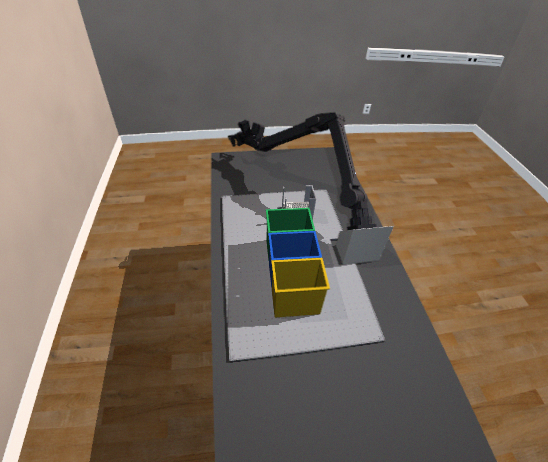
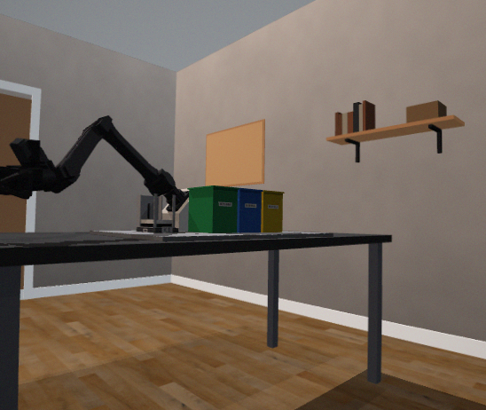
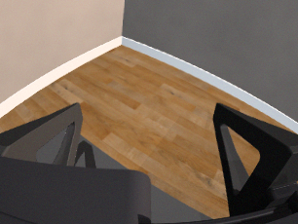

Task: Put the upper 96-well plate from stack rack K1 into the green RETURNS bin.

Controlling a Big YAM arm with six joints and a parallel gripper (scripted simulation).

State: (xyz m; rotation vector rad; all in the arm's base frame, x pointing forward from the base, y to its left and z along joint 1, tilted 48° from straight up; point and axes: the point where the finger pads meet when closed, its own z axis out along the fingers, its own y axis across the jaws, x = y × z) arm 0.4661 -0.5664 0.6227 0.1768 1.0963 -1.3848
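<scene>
The white 96-well plate lies 59 cm to the left of my hand, 25 cm behind it and 8 cm below it. Also, from my hand: dark plate 59 cm to the left, 25 cm behind, 10 cm below; then blue bin 93 cm to the left, 16 cm behind, 3 cm below; then green bin 80 cm to the left, 17 cm behind, 3 cm below.
</scene>
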